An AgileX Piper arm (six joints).
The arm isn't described. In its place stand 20 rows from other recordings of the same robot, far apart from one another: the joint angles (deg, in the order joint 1, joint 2, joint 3, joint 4, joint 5, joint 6), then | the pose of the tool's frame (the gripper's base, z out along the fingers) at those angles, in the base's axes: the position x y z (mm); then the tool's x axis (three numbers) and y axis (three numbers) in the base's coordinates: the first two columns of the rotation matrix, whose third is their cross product.
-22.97 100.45 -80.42 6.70 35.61 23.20 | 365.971 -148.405 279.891 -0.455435 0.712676 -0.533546 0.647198 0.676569 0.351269
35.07 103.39 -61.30 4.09 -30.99 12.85 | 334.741 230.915 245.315 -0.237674 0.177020 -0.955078 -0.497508 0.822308 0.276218
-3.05 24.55 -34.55 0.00 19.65 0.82 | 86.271 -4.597 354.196 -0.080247 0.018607 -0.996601 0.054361 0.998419 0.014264
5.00 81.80 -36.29 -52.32 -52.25 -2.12 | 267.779 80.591 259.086 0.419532 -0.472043 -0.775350 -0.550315 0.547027 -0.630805
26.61 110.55 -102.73 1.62 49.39 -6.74 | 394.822 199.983 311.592 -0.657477 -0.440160 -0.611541 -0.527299 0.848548 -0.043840
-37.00 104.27 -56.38 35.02 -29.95 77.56 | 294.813 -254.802 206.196 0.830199 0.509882 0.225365 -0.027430 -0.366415 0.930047
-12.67 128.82 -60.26 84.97 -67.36 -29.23 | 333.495 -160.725 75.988 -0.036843 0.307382 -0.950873 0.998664 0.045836 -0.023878
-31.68 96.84 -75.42 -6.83 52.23 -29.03 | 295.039 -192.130 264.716 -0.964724 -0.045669 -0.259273 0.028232 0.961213 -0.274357
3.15 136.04 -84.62 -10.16 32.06 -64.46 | 437.383 15.537 36.085 -0.250203 -0.967800 0.027586 -0.945031 0.237923 -0.224299
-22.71 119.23 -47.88 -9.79 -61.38 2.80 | 357.540 -134.911 121.351 -0.093833 0.003267 -0.995583 0.241632 0.970170 -0.019590
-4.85 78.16 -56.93 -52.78 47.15 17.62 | 269.413 -76.178 302.280 -0.872996 -0.260178 -0.412536 0.098188 0.734761 -0.671182
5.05 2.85 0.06 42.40 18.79 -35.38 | 54.573 24.664 188.214 -0.234775 0.072531 -0.969340 -0.276440 0.951054 0.138117
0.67 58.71 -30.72 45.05 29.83 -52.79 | 185.535 34.208 246.394 -0.639589 -0.198877 -0.742546 -0.398863 0.911607 0.099402
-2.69 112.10 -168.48 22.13 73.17 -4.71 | 327.478 17.462 585.236 -0.193457 0.041763 -0.980219 -0.303742 0.947459 0.100314
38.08 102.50 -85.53 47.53 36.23 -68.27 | 300.588 285.922 309.081 -0.062344 -0.565815 -0.822172 -0.955873 0.270808 -0.113887
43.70 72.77 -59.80 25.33 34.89 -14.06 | 181.264 204.023 334.208 -0.563303 -0.371167 -0.738190 -0.740588 0.622954 0.251907
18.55 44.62 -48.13 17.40 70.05 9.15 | 99.596 60.402 331.545 -0.912049 -0.039739 -0.408152 -0.203061 0.908471 0.365304
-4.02 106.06 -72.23 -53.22 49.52 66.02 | 372.449 -81.751 217.232 -0.674663 0.383987 -0.630384 0.671940 0.672968 -0.309211
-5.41 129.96 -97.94 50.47 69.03 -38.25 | 452.952 22.936 157.335 -0.963950 -0.086775 -0.251538 -0.239248 0.696387 0.676613
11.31 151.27 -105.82 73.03 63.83 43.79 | 461.575 171.978 34.738 -0.220760 0.472371 0.853306 0.975310 0.112236 0.190193
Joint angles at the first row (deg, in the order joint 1, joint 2, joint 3, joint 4, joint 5, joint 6):
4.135 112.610 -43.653 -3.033 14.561 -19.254
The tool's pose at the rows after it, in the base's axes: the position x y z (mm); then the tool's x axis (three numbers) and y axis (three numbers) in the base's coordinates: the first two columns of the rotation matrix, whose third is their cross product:
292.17 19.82 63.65 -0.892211 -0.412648 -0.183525 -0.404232 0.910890 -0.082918
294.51 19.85 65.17 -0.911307 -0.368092 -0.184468 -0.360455 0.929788 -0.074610
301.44 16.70 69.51 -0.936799 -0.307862 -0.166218 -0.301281 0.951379 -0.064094
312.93 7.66 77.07 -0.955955 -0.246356 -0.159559 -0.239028 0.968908 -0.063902
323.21 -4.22 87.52 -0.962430 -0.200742 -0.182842 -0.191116 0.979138 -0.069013
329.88 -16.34 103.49 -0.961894 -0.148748 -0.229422 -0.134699 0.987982 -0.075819
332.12 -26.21 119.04 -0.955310 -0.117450 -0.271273 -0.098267 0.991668 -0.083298
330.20 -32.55 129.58 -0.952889 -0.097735 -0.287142 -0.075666 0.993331 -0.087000
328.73 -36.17 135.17 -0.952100 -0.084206 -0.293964 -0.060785 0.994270 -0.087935
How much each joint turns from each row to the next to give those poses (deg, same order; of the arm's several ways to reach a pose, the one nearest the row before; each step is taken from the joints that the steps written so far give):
0.001 0.142 -0.116 -0.257 -0.115 2.121
0.000 0.000 -0.684 -0.157 0.835 2.914
-0.604 0.167 -2.321 -0.292 3.416 3.306
-1.655 0.130 -3.270 -0.574 3.588 2.489
-2.131 -0.608 -2.500 0.000 1.741 0.529
-2.071 -1.979 -1.509 -0.110 0.764 1.091
-1.665 -2.310 -0.670 -0.065 0.468 0.277
-1.091 -1.875 -0.022 -0.050 0.930 0.123
-0.635 -1.017 -0.001 -0.001 0.611 0.161

